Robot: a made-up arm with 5 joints.
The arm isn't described. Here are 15 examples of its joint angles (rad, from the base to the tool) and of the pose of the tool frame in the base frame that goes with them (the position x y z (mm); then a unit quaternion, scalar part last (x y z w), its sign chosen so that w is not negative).
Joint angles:
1: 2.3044 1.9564 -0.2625 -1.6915 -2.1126
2: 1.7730 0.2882 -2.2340 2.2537 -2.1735
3: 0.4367 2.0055 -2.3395 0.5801 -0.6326
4: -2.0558 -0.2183 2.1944 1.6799 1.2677
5: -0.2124 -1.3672 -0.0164 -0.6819 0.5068
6: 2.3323 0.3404 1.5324 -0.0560 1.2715
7: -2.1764 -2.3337 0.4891 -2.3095 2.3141
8: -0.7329 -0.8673 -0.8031 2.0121 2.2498
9: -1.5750 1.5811 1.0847 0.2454 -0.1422
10: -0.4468 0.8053 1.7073 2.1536 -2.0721
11: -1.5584 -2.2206 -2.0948 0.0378 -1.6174
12: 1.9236 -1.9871 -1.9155 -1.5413 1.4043
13: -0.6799 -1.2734 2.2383 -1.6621 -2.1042
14: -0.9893 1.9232 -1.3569 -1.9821 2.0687
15: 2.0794 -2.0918 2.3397 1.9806 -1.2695
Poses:
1: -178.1 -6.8 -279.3 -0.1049 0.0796 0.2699 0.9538
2: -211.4 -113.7 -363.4 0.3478 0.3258 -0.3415 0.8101
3: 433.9 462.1 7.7 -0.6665 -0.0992 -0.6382 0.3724
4: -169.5 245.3 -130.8 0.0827 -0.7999 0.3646 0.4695
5: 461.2 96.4 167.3 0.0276 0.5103 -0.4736 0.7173
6: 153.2 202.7 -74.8 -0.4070 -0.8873 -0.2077 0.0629
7: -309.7 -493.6 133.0 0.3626 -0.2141 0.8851 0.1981
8: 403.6 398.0 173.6 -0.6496 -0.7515 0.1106 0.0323
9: -43.3 108.8 -134.4 -0.3070 -0.6527 -0.1297 0.6804
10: -105.1 22.3 -174.7 -0.1826 -0.9347 -0.3030 0.0351
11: 296.9 1.7 247.0 -0.4674 0.1101 0.7080 0.5179
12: -604.4 -100.9 305.4 -0.1934 0.0776 0.8939 0.3969
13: -96.4 188.2 181.0 0.5649 0.7441 0.2315 0.2712
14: 565.8 110.8 -356.7 0.4142 0.7935 -0.3804 0.2327
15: -37.9 190.1 391.2 -0.0145 -0.0234 0.6391 0.7687
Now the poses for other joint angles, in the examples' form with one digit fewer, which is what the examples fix.
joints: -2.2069 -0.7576 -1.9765 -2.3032 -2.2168
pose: 403 -59 160 0.275 -0.603 0.115 0.740
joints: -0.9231 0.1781 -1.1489 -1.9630 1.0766
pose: 317 458 133 -0.341 -0.715 -0.546 0.272
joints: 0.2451 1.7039 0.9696 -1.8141 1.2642
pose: 122 -200 -281 0.978 -0.161 -0.085 0.102
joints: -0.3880 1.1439 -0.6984 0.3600 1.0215
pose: 106 515 -22 -0.011 -0.417 0.009 0.909
